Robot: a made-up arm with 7 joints. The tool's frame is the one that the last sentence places.
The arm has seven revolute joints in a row. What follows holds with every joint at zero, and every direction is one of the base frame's. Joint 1 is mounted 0.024 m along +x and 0.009 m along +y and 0.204 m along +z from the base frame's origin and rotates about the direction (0, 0.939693, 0.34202), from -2.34 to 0.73 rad. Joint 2 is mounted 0.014 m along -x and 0.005 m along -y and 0.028 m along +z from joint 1 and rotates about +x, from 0.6 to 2.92 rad. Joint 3 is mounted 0.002 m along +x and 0.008 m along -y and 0.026 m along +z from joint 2 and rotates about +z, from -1.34 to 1.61 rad. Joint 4 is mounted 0.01 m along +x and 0.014 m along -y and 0.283 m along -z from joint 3 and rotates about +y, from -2.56 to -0.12 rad. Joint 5 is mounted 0.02 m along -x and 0.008 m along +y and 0.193 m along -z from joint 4 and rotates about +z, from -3.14 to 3.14 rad. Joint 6 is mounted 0.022 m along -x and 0.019 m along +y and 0.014 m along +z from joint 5 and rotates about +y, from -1.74 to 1.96 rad. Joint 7 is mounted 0.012 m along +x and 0.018 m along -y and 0.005 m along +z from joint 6 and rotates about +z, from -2.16 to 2.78 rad. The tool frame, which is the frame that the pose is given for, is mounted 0.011 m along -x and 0.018 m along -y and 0.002 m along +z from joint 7; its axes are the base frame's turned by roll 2.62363, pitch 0.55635 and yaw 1.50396 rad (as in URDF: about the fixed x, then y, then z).
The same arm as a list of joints. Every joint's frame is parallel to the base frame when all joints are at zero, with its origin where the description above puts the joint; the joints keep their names.
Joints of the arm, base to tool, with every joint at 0 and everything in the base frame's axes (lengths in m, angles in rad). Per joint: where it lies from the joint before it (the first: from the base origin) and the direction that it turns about. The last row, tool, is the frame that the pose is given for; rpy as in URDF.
joint 1: origin 0.024 0.009 0.204 axis 0 0.9397 0.342
joint 2: origin -0.014 -0.005 0.028 axis 1 0 0
joint 3: origin 0.002 -0.008 0.026 axis 0 0 1
joint 4: origin 0.01 -0.014 -0.283 axis 0 1 0
joint 5: origin -0.02 0.008 -0.193 axis 0 0 1
joint 6: origin -0.022 0.019 0.014 axis 0 1 0
joint 7: origin 0.012 -0.018 0.005 axis 0 0 1
tool: origin -0.011 -0.018 0.002 rpy 2.6236 0.5564 1.504
Joint limits (rad, base to tool): -2.34..0.73 0.6..2.92 -1.34..1.61 -2.56..-0.12 -3.14..3.14 -1.74..1.96 -2.16..2.78

